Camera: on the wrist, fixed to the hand. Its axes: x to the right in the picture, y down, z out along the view.
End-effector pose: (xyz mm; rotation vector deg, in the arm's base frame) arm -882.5 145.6 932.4 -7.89 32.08 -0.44
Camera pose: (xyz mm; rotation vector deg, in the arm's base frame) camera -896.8 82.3 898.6 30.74 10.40 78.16
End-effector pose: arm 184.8 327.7 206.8 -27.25 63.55 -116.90
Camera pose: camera 126.5 365.2 230.2 8.15 33.43 -39.62
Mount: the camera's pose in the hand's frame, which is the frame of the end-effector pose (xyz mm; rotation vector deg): 8.6 -57.8 -44.0 14.31 -21.10 85.34
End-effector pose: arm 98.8 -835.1 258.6 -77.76 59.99 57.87
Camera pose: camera 157.2 -878.4 266.5 3.27 102.95 112.09
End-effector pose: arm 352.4 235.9 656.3 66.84 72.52 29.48
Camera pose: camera 298.5 237.9 606.9 125.99 -4.01 64.78
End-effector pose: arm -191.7 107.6 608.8 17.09 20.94 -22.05
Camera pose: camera -220.9 69.1 553.9 36.79 -18.33 56.27
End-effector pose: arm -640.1 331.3 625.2 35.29 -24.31 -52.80
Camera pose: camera -644.7 311.4 555.0 11.46 -64.03 27.10
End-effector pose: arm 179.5 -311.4 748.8 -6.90 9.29 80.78
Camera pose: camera 236.1 -320.0 703.2 33.98 6.23 162.17
